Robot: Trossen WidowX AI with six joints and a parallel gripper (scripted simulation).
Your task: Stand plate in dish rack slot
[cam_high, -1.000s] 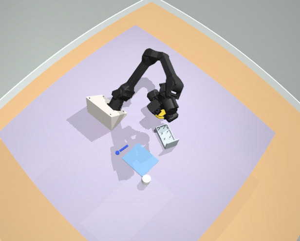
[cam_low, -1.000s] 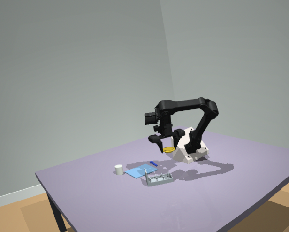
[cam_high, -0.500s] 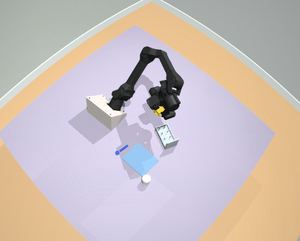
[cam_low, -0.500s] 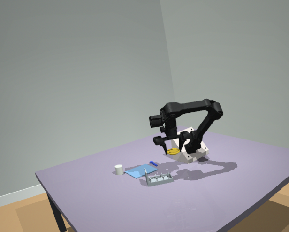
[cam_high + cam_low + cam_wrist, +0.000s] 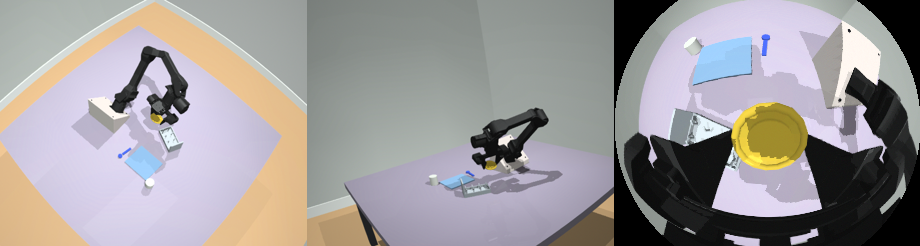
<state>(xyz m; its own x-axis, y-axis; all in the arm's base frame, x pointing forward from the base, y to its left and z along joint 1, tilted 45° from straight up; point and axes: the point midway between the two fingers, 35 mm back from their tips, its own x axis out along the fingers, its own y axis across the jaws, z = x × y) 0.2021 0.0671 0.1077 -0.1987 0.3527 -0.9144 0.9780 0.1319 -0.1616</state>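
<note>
Now: the grey dish rack 10 cm ahead of my gripper tip, 8 cm below it and 2 cm to the left of it. Also, from my gripper tip: blue spoon: 22 cm to the right, 10 cm below, 1 cm ahead; then yellow plate: 1 cm above; then white cup: 24 cm to the right, 23 cm ahead, 8 cm below.
</note>
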